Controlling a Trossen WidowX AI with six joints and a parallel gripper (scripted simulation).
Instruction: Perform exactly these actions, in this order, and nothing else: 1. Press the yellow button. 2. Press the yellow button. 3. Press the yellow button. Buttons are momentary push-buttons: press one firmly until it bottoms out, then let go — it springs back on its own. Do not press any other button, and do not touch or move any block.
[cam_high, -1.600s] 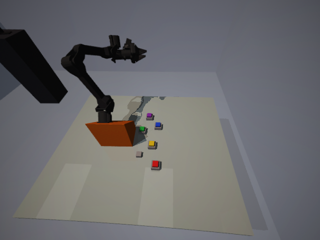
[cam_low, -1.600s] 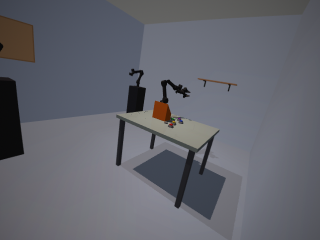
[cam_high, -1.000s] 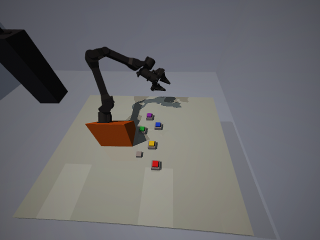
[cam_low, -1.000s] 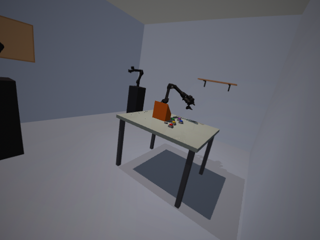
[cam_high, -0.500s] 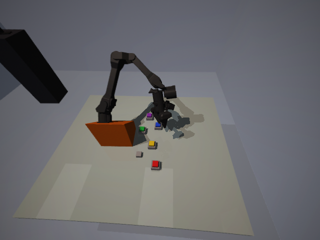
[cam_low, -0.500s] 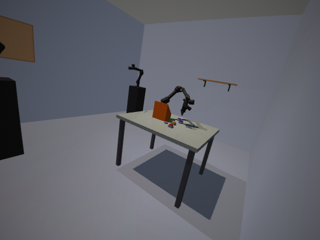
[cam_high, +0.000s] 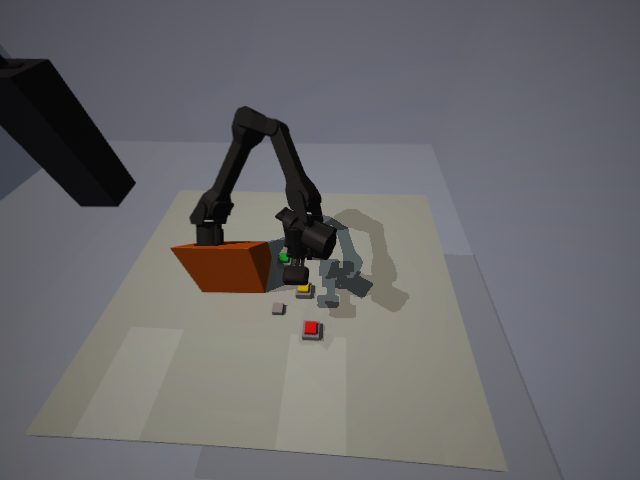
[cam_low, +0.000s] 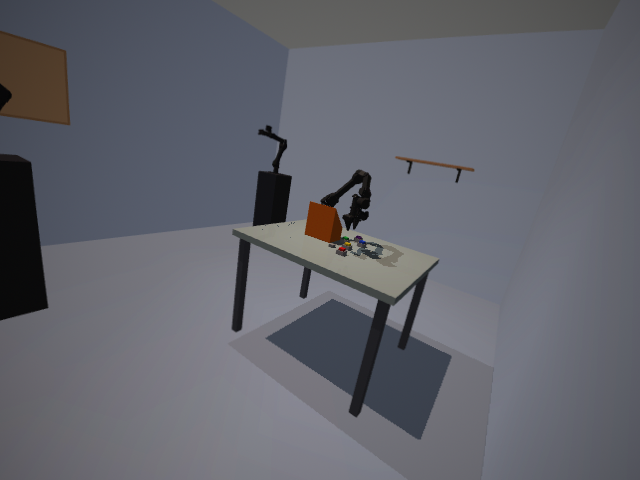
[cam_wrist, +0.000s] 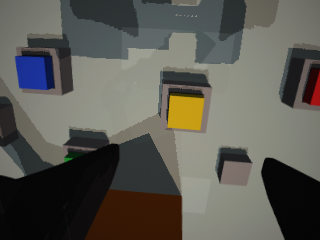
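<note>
Now: the yellow button 9 cm below my gripper tip. Round my gripper tip: small grey block 8 cm behind, 6 cm to the right, 12 cm below; red button 3 cm ahead, 13 cm to the right, 9 cm below; green button 8 cm behind, 11 cm to the left, 9 cm below.
</note>
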